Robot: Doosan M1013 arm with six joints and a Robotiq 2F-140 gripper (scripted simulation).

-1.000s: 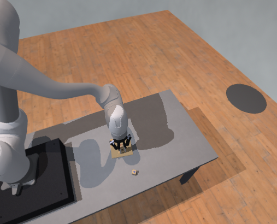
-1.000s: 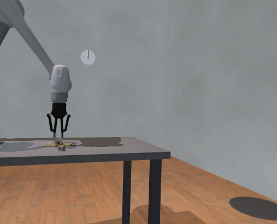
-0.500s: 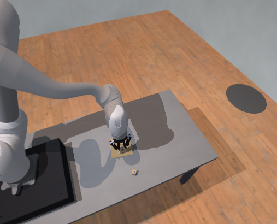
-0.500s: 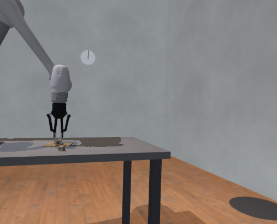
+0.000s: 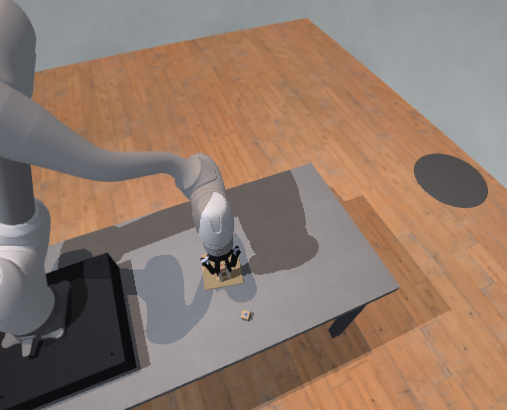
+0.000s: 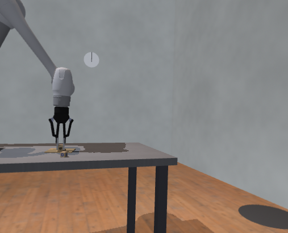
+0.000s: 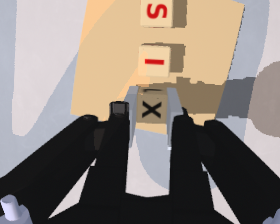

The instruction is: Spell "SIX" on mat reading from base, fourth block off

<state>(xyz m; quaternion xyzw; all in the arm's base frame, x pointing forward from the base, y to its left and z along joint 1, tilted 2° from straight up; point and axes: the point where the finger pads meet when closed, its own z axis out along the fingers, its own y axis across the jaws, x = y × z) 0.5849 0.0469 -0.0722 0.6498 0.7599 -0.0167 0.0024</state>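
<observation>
Now: hand 20 mm above the block. The rest, counted from my hand: tan mat (10 mm behind, 40 mm to the left, 40 mm below).
</observation>
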